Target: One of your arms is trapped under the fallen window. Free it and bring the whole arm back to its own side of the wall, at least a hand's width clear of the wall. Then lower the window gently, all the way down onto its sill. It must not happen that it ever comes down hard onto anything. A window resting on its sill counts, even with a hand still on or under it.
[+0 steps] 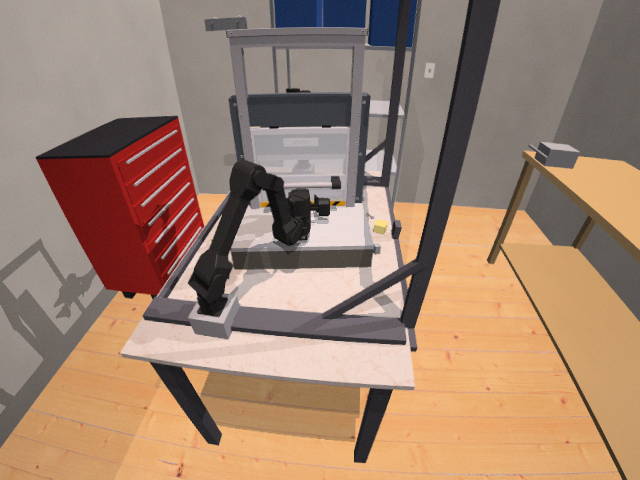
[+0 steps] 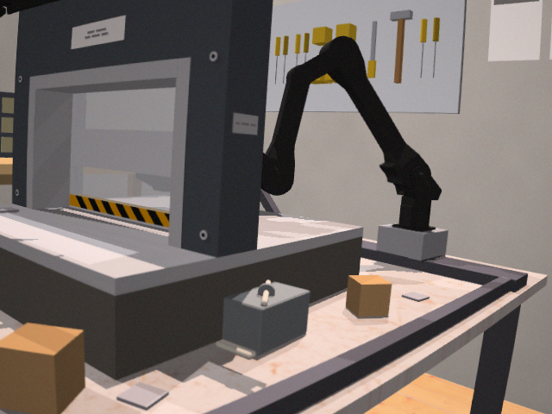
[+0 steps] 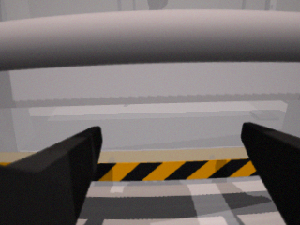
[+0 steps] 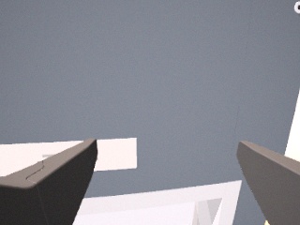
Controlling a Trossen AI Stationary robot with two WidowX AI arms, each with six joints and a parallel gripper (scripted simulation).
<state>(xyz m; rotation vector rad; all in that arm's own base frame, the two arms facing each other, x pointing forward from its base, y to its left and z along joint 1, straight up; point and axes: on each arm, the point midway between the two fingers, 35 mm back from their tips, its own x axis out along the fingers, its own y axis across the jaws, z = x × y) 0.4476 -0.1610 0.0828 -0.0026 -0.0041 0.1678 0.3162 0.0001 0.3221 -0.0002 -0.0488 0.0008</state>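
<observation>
Right now my left hand is 1 cm short of the window sash, 5 cm to the left of it and 9 cm below it. Also, from my left hand: brown cube 28 cm ahead, 14 cm to the left, 13 cm below; yellow cube 29 cm behind, 9 cm to the right, 13 cm below.
</observation>
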